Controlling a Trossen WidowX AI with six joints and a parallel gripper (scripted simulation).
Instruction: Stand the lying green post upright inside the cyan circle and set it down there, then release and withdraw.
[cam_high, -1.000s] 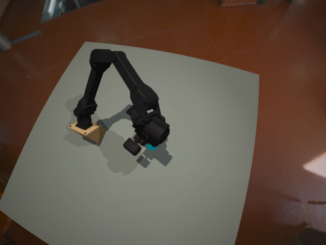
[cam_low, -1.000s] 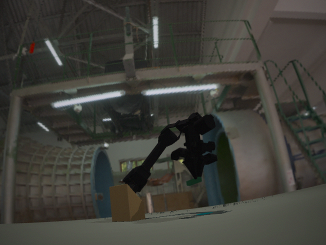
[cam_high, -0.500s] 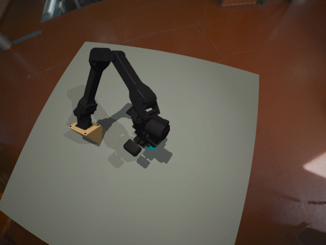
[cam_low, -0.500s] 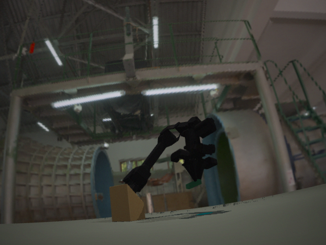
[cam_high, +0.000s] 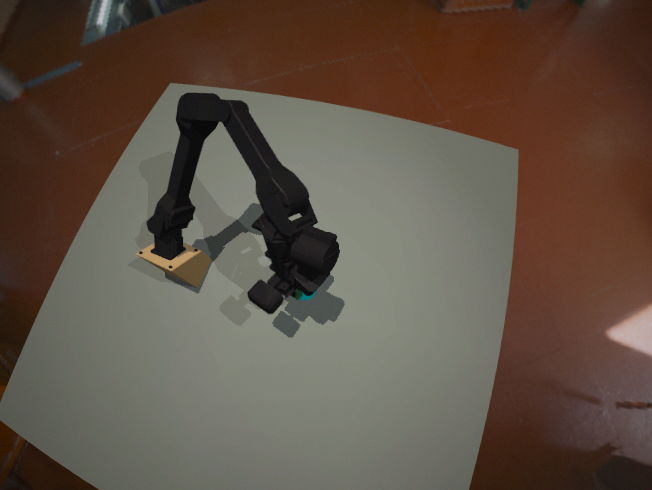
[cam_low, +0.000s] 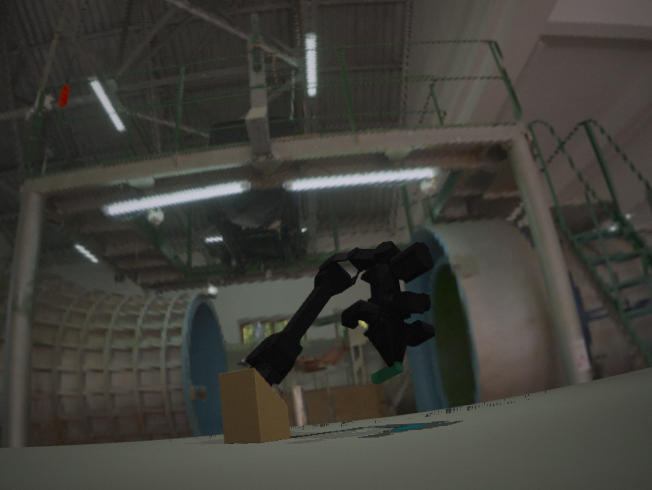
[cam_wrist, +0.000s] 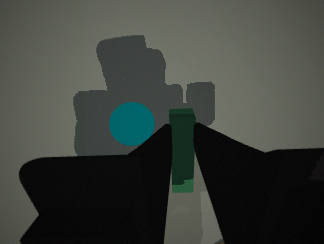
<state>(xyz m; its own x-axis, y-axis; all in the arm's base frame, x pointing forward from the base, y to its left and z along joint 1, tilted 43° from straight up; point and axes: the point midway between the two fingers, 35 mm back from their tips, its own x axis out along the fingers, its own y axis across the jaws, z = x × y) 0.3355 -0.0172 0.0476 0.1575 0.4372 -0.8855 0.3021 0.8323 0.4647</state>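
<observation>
The cyan circle lies 1 cm behind my gripper tip, 4 cm to the left of it and 11 cm below it. The rest, counted from my gripper tip: green post (2 cm behind, 1 cm below).
</observation>
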